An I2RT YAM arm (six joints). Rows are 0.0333 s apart.
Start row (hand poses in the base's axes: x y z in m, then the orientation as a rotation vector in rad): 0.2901 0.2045 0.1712 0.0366 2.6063 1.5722
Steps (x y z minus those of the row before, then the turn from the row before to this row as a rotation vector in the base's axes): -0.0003 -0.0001 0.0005 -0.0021 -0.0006 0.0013; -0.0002 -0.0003 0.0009 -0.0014 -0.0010 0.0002; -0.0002 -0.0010 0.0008 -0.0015 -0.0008 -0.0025; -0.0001 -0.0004 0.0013 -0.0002 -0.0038 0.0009; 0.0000 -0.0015 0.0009 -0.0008 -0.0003 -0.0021; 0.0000 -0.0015 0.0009 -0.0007 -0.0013 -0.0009; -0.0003 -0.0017 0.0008 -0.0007 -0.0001 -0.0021; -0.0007 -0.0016 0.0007 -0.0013 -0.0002 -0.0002; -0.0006 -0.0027 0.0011 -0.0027 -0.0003 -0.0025; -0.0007 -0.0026 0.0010 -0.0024 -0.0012 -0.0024; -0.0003 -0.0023 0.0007 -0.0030 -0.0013 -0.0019; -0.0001 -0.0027 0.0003 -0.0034 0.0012 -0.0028; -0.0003 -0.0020 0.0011 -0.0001 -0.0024 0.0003
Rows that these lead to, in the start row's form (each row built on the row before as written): 0.2898 0.2044 0.1717 0.0343 2.6080 1.5696; 0.2896 0.2041 0.1726 0.0331 2.6084 1.5674; 0.2894 0.2031 0.1734 0.0356 2.6079 1.5643; 0.2893 0.2027 0.1747 0.0314 2.6056 1.5628; 0.2893 0.2012 0.1756 0.0338 2.6051 1.5610; 0.2893 0.1997 0.1765 0.0339 2.6043 1.5593; 0.2890 0.1980 0.1773 0.0365 2.6039 1.5577; 0.2883 0.1964 0.1780 0.0365 2.6047 1.5559; 0.2877 0.1937 0.1791 0.0393 2.6055 1.5514; 0.2870 0.1911 0.1801 0.0413 2.6054 1.5470; 0.2867 0.1888 0.1808 0.0425 2.6059 1.5420; 0.2866 0.1861 0.1811 0.0468 2.6082 1.5371; 0.2863 0.1841 0.1822 0.0445 2.6066 1.5362
